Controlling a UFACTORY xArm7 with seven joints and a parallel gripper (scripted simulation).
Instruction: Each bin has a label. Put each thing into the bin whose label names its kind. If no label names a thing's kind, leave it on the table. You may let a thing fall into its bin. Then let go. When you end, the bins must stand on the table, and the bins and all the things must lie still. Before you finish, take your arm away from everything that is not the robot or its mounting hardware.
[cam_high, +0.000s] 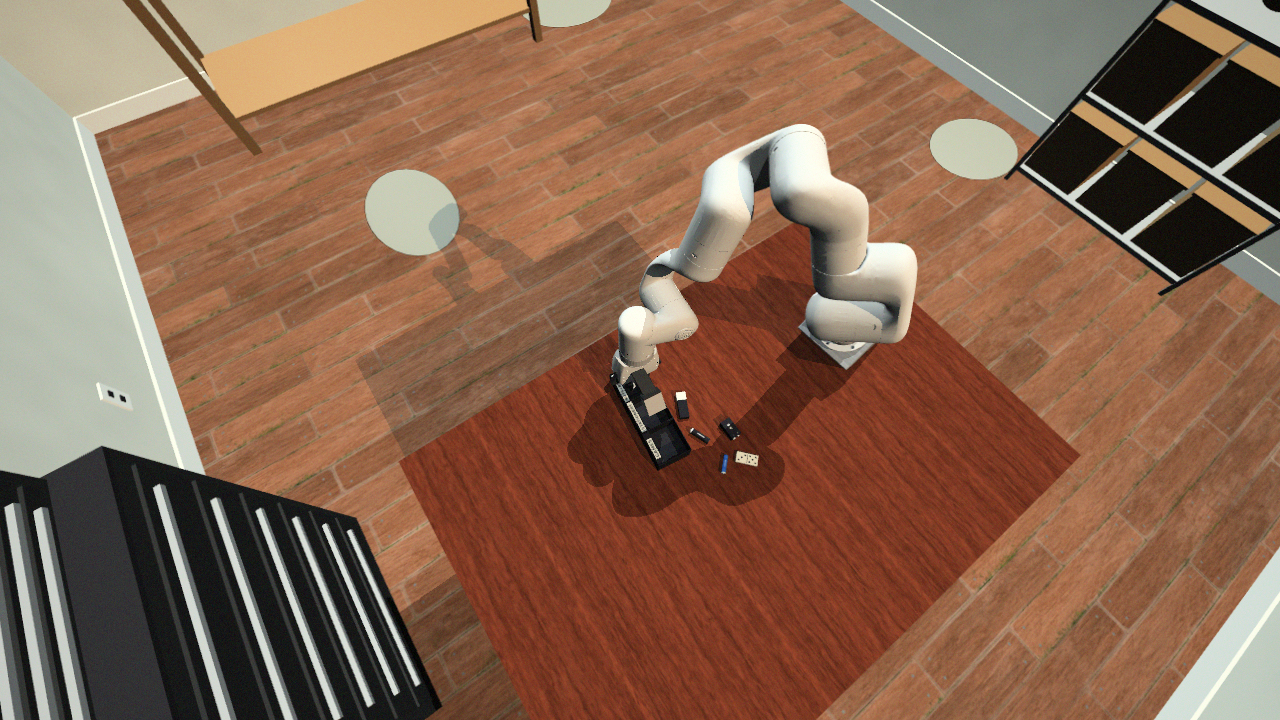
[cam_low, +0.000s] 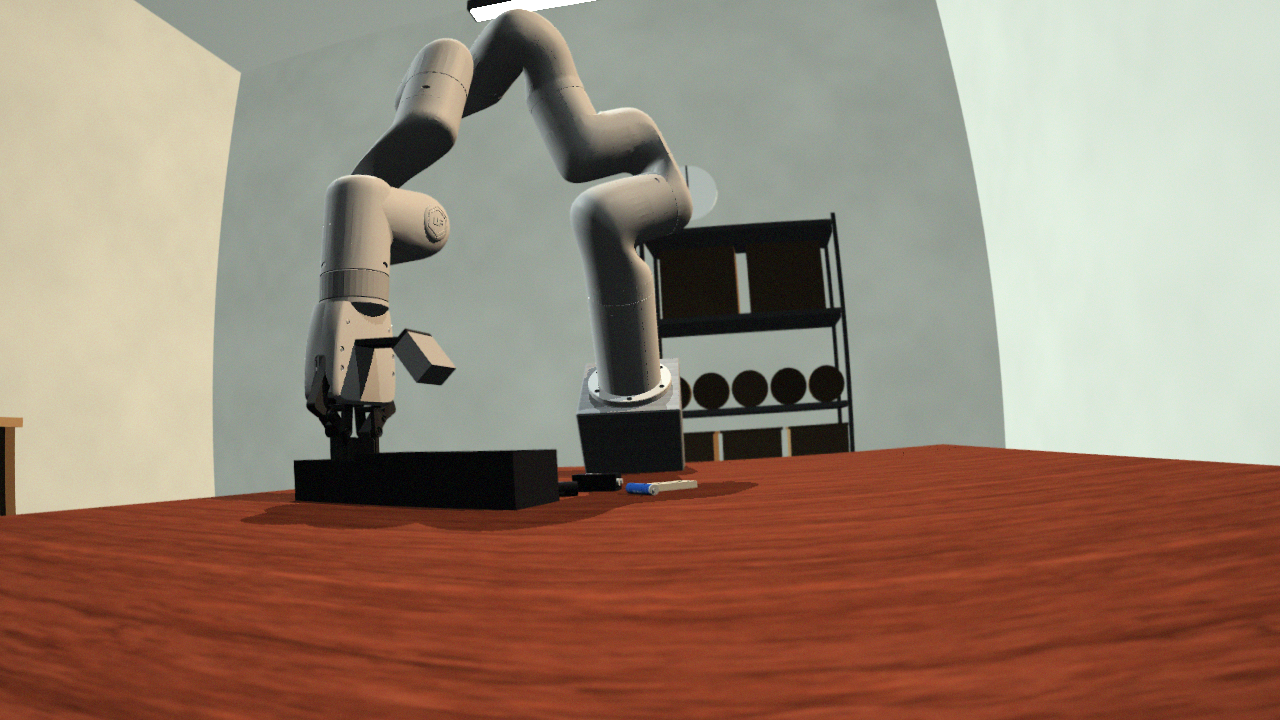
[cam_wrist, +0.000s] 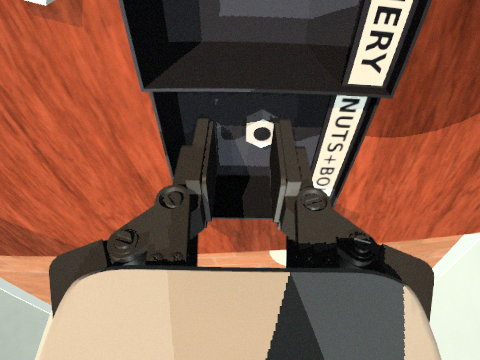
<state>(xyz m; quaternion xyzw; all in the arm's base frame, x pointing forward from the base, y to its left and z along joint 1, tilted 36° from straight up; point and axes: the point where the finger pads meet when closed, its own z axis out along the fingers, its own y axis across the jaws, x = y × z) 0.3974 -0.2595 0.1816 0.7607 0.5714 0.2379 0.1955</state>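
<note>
My gripper is now 30 mm above the nut and 10 mm short of it. Round my hand: black bin row (80 mm to the left, 30 mm ahead, 20 mm below); then black cylindrical battery (200 mm to the left, 30 mm below, 20 mm behind); then black boxy battery (250 mm to the left, 80 mm behind, 30 mm below).
</note>
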